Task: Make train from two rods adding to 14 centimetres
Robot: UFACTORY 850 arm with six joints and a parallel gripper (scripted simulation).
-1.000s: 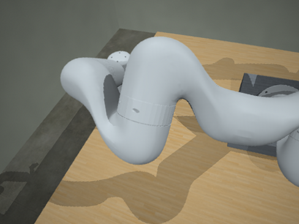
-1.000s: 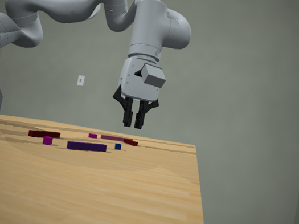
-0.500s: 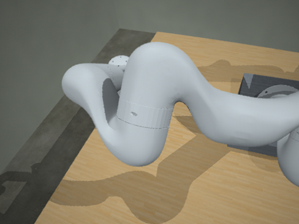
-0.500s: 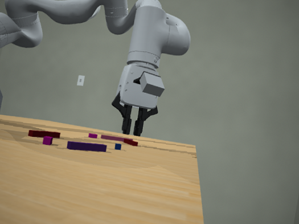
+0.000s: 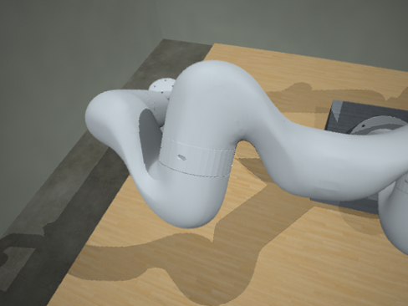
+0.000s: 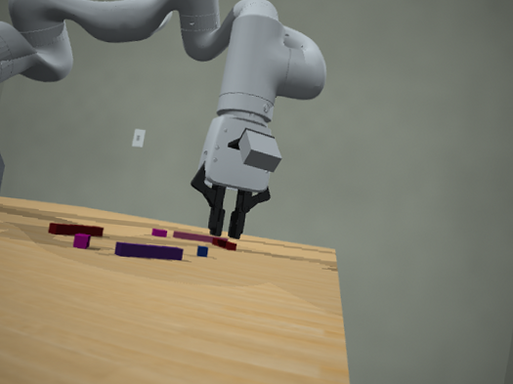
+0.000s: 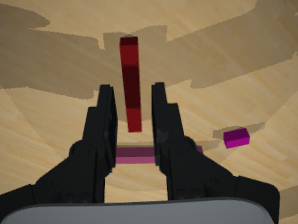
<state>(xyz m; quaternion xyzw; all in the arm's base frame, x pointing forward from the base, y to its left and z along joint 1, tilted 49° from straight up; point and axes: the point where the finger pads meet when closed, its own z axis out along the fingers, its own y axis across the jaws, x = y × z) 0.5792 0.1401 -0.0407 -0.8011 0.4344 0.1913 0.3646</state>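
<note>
My gripper is now 30 mm above the red rod. From my hand the other things lie so: pink rod 50 mm behind, 50 mm to the left, 30 mm below; then purple rod 10 mm behind, 260 mm to the right, 30 mm below; then blue cube 10 mm ahead, 170 mm to the right, 30 mm below.
</note>
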